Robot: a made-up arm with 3 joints. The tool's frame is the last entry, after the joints. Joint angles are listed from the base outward. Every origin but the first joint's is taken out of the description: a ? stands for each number. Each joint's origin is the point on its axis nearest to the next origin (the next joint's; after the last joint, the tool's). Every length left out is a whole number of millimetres.
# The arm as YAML. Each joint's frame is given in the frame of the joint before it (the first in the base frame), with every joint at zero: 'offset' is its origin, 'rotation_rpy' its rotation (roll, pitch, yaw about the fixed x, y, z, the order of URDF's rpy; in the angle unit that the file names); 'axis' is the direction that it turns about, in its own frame. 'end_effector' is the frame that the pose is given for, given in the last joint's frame.
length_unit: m
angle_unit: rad
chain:
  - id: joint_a
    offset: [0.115, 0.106, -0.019]
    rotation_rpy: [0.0, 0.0, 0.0]
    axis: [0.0, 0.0, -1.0]
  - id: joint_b
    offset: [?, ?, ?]
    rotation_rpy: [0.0, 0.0, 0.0]
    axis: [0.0, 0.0, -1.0]
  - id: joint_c
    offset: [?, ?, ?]
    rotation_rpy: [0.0, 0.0, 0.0]
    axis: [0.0, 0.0, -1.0]
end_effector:
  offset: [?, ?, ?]
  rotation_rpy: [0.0, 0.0, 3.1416]
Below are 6 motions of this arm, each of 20 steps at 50 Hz.
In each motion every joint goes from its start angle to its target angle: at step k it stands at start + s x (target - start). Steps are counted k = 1, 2, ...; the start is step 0. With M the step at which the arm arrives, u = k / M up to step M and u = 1 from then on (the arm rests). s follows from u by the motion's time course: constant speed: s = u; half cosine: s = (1 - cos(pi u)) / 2; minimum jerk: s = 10 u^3 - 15 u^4 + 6 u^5.
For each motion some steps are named. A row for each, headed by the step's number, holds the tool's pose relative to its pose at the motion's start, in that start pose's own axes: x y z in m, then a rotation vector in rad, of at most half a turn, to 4 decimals.
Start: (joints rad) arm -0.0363 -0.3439 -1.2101
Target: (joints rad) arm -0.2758 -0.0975 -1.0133
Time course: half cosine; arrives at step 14
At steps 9, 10, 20:
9: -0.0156 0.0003 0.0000 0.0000 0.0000 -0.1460
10: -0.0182 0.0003 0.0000 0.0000 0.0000 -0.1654
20: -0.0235 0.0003 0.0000 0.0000 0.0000 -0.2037

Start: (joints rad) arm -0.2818 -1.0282 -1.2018
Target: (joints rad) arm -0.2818 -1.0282 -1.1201
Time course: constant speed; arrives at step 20
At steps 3, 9, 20:
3: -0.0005 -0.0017 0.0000 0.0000 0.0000 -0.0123
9: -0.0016 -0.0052 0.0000 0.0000 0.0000 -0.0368
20: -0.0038 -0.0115 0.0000 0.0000 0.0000 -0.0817

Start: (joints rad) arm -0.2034 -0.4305 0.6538
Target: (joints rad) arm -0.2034 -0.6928 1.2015
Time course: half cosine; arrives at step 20
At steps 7, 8, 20:
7: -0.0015 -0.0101 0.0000 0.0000 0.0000 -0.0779
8: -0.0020 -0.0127 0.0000 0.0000 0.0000 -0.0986
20: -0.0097 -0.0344 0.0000 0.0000 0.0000 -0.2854

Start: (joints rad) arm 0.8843 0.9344 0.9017
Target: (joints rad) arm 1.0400 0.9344 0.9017
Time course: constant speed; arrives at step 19
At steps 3, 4, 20:
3: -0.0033 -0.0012 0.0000 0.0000 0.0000 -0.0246
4: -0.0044 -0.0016 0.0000 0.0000 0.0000 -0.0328
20: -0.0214 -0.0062 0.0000 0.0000 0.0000 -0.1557

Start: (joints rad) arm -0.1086 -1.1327 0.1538
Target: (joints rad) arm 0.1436 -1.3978 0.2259
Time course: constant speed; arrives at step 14
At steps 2, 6, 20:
2: 0.0032 -0.0042 0.0000 0.0000 0.0000 -0.0085
6: 0.0091 -0.0131 0.0000 0.0000 0.0000 -0.0254
20: 0.0195 -0.0321 0.0000 0.0000 0.0000 -0.0592

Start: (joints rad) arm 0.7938 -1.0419 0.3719
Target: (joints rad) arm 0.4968 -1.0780 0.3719
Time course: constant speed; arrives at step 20
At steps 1, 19, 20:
1: -0.0006 0.0031 0.0000 0.0000 0.0000 0.0167
19: -0.0191 0.0574 0.0000 0.0000 0.0000 0.3164
20: -0.0206 0.0603 0.0000 0.0000 0.0000 0.3331

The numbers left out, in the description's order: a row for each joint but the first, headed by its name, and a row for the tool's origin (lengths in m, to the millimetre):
joint_b: 0.035 -0.123 0.0
joint_c: 0.01 0.031 0.0
tool: -0.142 0.041 0.0

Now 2 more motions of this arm.
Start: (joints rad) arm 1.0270 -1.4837 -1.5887
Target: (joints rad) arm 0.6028 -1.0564 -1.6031
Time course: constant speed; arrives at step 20
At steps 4, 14, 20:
4: 0.0101 0.0045 0.0000 0.0000 0.0000 0.0023
14: 0.0336 0.0192 0.0000 0.0000 0.0000 0.0079
20: 0.0461 0.0302 0.0000 0.0000 0.0000 0.0113

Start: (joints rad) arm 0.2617 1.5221 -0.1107
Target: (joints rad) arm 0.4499 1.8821 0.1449
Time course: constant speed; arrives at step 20
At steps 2, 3, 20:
2: -0.0056 -0.0081 0.0000 0.0000 0.0000 -0.0804
3: -0.0087 -0.0120 0.0000 0.0000 0.0000 -0.1206
20: -0.0871 -0.0543 0.0000 0.0000 0.0000 -0.8038

